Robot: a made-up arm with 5 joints.
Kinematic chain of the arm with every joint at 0, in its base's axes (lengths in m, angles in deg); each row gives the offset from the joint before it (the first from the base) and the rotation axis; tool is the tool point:
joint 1: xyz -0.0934 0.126 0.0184 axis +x
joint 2: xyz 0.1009 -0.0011 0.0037 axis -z
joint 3: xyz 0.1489 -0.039 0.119 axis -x
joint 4: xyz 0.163 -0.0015 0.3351 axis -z
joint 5: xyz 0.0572 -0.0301 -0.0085 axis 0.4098 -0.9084 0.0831
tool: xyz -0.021 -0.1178 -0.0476
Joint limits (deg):
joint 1: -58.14..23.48
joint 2: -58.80..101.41
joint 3: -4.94..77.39
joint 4: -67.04..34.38
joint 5: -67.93..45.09
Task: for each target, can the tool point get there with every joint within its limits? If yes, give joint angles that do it. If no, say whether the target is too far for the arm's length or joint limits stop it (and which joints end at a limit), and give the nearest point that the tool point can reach.
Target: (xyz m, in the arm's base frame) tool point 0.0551 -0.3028 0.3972
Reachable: yes | joints 8.27 73.47 23.44 -7.74 -0.73
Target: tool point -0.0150 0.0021 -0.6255
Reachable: no: joint limits stop it (at a limit: joint 1, joint 2, joint 3, joint 4, joint 5) | nearest point 0.0680 0.5145 -0.3337 | short by 0.595 m
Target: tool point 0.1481 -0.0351 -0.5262
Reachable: no: joint limits stop it (at a limit: joint 1, joint 3, joint 4, joint 5) | nearest point 0.1846 0.4996 -0.3097 | short by 0.578 m
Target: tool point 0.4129 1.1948 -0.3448
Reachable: no: too far | nearest point 0.2084 0.7376 -0.1101 | short by 0.553 m
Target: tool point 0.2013 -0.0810 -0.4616
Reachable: no: joint limits stop it (at a limit: joint 1, joint 3, joint 4, joint 5) | nearest point 0.2387 -0.3481 -0.0305 | short by 0.509 m
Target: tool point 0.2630 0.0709 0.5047
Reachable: yes | joints -27.79 65.56 56.54 -5.12 -6.73
